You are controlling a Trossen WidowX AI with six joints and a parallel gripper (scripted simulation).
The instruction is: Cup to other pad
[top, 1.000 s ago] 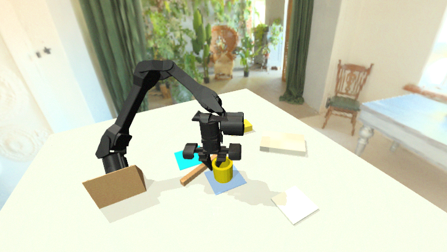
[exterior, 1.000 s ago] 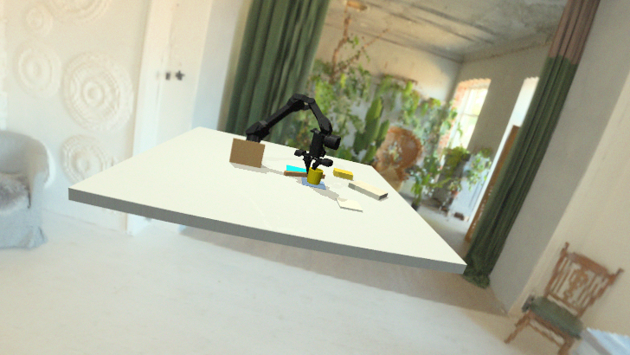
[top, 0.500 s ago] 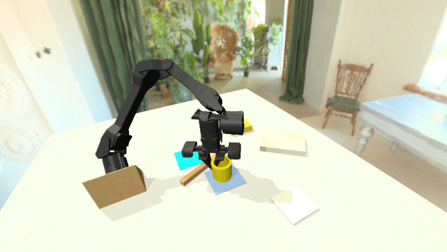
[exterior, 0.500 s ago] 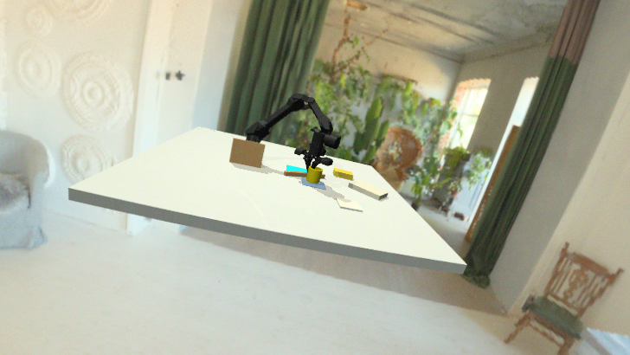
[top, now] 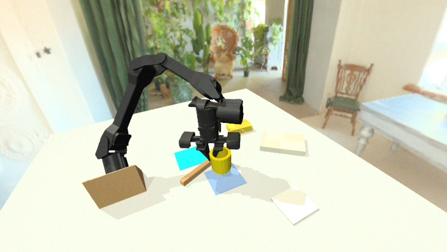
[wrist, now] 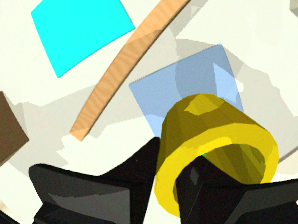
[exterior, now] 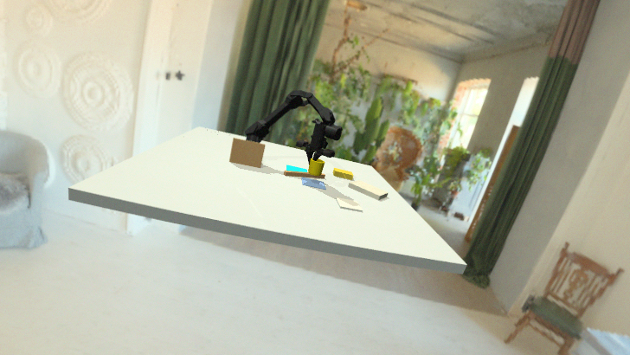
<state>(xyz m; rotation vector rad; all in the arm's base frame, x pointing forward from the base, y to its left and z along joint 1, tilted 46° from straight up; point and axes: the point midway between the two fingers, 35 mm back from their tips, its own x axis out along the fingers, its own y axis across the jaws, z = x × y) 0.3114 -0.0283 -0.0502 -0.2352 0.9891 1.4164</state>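
Right now the cyan pad is 150 mm to the left of my gripper tip, 90 mm below it and 60 mm behind it. The rest, counted from my gripper tip: yellow cup: 20 mm ahead, 10 mm to the right; wooden bar: 80 mm below, 70 mm to the left, 10 mm behind; light blue pad: 90 mm below, 30 mm ahead, 10 mm to the right.
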